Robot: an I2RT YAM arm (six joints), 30 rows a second.
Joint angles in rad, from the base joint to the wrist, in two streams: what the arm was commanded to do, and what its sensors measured. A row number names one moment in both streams.
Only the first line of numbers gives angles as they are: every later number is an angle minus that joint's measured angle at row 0.
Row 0, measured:
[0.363 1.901 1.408 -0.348 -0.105 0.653]
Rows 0 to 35, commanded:
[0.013 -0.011 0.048 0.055 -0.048 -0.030]
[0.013 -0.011 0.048 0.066 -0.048 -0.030]
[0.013 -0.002 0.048 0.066 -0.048 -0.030]
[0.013 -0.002 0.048 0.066 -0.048 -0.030]
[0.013 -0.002 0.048 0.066 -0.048 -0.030]
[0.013 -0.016 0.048 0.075 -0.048 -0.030]
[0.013 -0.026 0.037 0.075 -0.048 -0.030]
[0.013 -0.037 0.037 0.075 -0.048 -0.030]
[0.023 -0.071 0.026 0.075 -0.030 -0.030]
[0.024 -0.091 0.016 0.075 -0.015 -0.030]
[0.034 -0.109 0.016 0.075 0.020 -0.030]
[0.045 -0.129 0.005 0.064 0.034 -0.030]
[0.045 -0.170 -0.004 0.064 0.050 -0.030]
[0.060 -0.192 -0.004 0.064 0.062 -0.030]
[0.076 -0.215 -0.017 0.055 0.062 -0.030]
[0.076 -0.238 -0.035 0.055 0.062 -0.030]
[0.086 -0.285 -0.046 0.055 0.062 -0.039]
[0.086 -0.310 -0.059 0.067 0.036 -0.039]
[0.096 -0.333 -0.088 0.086 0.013 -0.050]
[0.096 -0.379 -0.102 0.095 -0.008 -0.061]
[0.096 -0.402 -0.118 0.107 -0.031 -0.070]
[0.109 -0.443 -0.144 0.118 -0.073 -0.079]
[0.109 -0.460 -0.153 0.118 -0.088 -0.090]
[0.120 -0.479 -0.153 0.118 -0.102 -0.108]
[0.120 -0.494 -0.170 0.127 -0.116 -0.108]
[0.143 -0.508 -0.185 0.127 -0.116 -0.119]
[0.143 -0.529 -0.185 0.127 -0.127 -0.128]
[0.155 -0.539 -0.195 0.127 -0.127 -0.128]
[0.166 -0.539 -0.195 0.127 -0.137 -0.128]
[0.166 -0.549 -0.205 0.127 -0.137 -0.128]
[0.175 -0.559 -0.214 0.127 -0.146 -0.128]
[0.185 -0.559 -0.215 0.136 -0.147 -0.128]
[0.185 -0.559 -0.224 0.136 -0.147 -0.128]
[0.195 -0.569 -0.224 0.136 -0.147 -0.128]
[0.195 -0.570 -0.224 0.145 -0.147 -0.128]
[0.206 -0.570 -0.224 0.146 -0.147 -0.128]
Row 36, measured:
[0.188 -0.540 -0.225 0.081 -0.128 -0.108]
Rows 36 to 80, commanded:
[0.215 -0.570 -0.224 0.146 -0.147 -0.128]
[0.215 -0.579 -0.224 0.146 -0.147 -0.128]
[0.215 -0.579 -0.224 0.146 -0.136 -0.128]
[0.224 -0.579 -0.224 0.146 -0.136 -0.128]
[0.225 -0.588 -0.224 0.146 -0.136 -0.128]
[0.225 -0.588 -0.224 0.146 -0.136 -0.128]
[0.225 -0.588 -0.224 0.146 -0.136 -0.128]
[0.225 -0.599 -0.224 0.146 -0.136 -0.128]
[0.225 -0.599 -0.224 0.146 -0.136 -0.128]
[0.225 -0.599 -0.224 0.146 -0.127 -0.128]
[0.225 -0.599 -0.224 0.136 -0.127 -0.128]
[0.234 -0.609 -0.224 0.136 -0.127 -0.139]
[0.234 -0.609 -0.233 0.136 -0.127 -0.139]
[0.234 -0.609 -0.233 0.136 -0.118 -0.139]
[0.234 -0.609 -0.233 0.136 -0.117 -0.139]
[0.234 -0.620 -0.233 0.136 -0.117 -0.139]
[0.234 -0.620 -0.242 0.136 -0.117 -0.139]
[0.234 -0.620 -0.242 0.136 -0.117 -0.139]
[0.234 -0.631 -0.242 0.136 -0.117 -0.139]
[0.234 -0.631 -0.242 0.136 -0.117 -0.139]
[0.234 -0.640 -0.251 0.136 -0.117 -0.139]
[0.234 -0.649 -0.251 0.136 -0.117 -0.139]
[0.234 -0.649 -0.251 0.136 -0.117 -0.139]
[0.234 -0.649 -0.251 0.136 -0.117 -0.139]
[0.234 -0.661 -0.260 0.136 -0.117 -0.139]
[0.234 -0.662 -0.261 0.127 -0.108 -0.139]
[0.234 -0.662 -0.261 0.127 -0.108 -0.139]
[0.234 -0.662 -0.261 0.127 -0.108 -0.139]
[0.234 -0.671 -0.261 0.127 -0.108 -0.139]
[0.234 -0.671 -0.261 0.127 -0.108 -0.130]
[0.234 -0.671 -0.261 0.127 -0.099 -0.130]
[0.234 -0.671 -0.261 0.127 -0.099 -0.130]
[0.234 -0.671 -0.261 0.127 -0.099 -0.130]
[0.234 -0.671 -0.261 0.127 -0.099 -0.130]
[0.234 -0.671 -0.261 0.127 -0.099 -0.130]
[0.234 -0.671 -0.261 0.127 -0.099 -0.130]
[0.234 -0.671 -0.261 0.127 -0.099 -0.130]
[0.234 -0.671 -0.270 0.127 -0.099 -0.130]
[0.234 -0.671 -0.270 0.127 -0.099 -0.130]
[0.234 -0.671 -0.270 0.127 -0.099 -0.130]
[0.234 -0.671 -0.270 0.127 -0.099 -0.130]
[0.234 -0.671 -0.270 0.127 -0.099 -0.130]
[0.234 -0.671 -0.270 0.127 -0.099 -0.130]
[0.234 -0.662 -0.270 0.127 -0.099 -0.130]
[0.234 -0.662 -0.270 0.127 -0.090 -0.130]
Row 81, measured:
[0.227 -0.645 -0.273 0.087 -0.110 -0.123]
